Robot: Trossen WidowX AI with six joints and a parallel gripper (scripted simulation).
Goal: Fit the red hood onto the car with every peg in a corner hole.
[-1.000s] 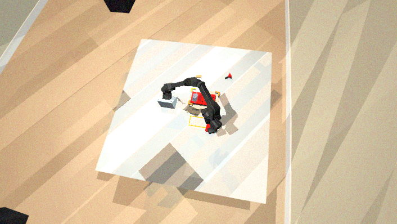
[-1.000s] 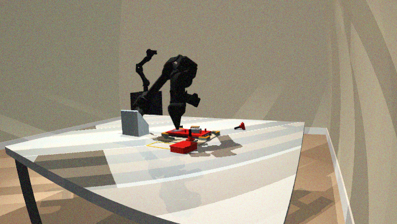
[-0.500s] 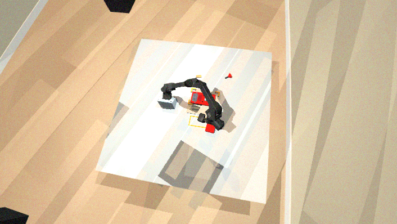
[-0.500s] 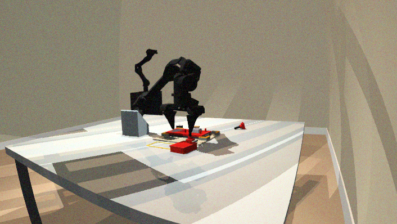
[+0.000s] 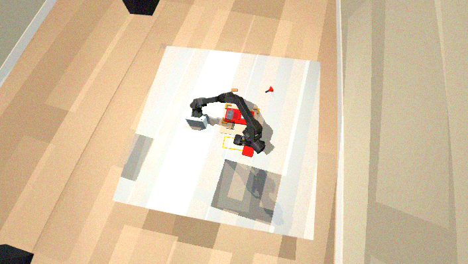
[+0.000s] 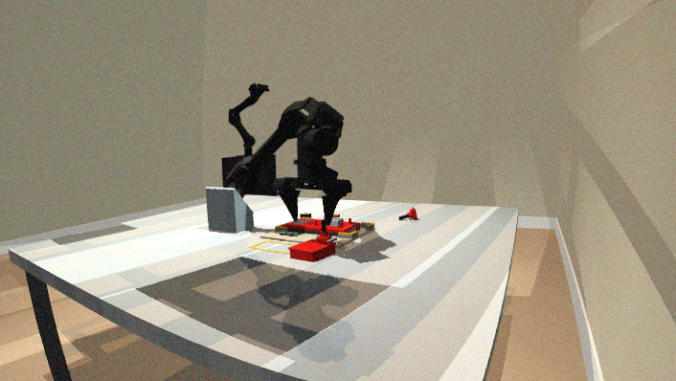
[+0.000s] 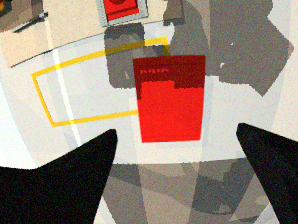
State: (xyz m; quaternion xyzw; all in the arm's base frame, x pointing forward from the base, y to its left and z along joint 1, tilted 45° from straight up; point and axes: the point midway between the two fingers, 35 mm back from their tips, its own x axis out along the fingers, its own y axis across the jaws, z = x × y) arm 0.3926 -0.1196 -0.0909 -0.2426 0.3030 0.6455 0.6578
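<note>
Now: gripper tip 60 mm above the red hood. The rest, counted from my gripper tip: jig 100 mm behind, 210 mm to the left, 70 mm below.
</note>
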